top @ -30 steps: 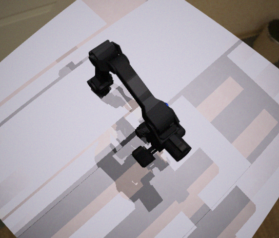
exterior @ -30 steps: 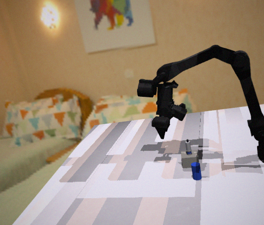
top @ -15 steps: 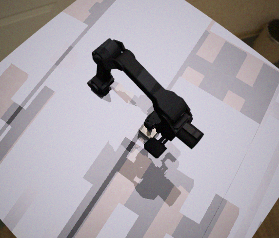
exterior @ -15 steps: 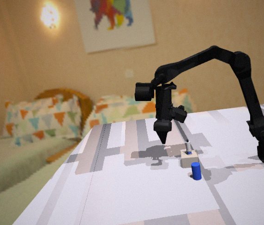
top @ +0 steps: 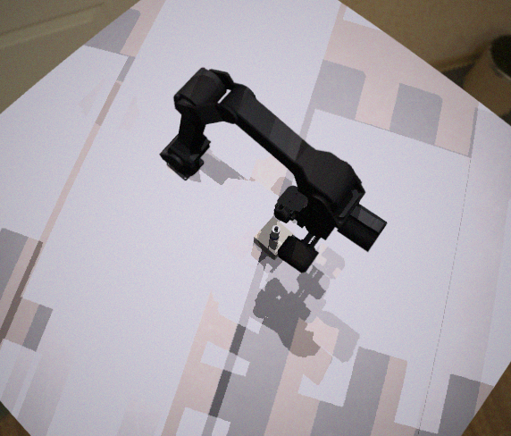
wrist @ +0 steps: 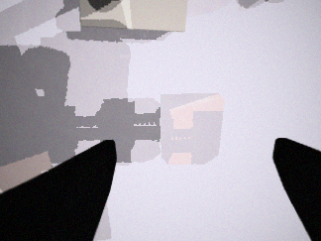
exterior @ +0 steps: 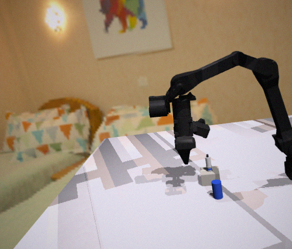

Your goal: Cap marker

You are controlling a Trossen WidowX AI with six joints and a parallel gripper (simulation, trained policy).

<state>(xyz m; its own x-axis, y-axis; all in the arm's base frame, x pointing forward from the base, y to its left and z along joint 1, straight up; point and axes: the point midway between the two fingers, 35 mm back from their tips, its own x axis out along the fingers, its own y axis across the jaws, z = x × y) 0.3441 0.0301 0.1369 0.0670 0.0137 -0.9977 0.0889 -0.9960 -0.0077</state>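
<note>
Right now my gripper tip is 9 cm past the blue cap, 7 cm to the right of it and 8 cm above it. Also, from my gripper tip: holder block 7 cm behind, 4 cm to the right, 8 cm below.
</note>
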